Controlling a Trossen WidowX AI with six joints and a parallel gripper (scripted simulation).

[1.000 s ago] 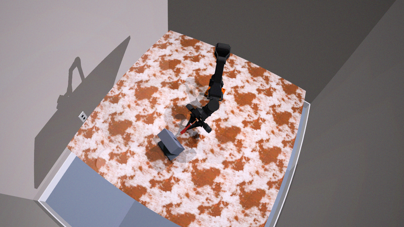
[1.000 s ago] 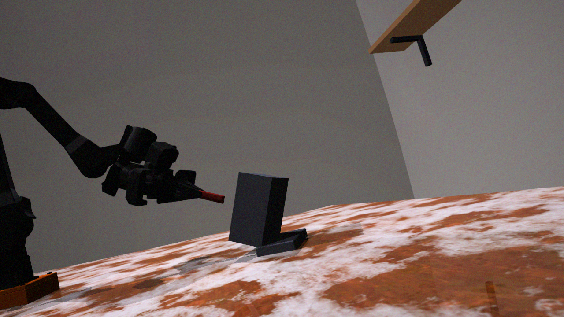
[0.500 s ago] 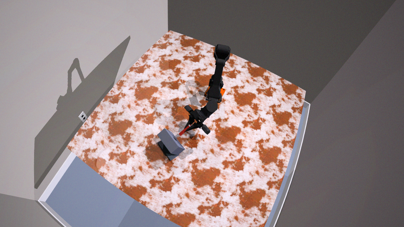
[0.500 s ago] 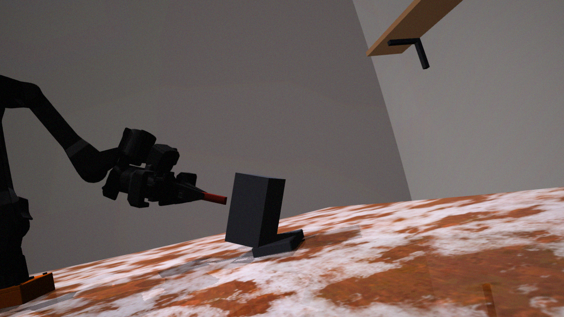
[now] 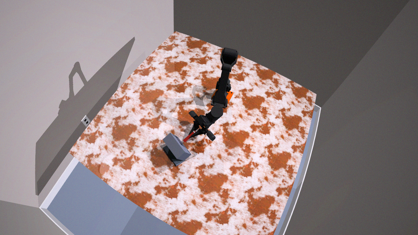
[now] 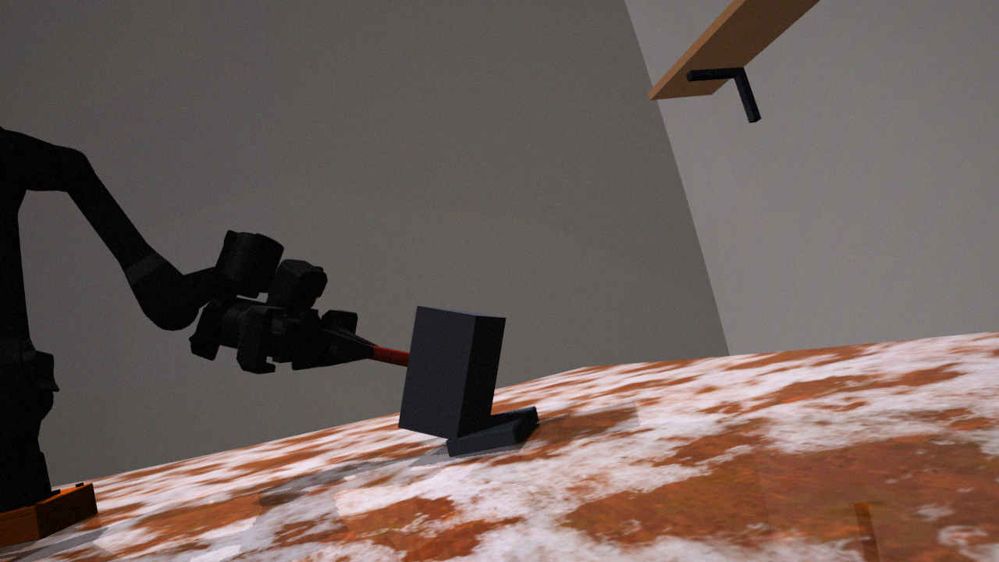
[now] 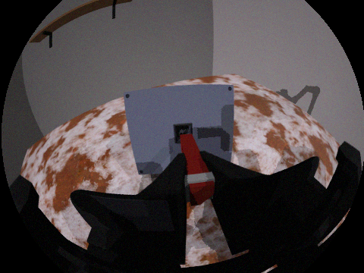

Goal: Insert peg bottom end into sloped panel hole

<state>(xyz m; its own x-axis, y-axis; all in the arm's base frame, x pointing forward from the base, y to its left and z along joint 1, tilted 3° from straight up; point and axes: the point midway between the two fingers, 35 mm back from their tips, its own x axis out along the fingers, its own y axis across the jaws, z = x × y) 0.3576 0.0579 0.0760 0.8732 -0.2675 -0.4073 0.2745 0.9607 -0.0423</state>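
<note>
My gripper tip is 8 cm short of the grey sloped panel, 3 cm above it and 2 cm to the left of it. The rest, counted from my gripper tip: peg (1 cm behind, 1 cm above).
</note>
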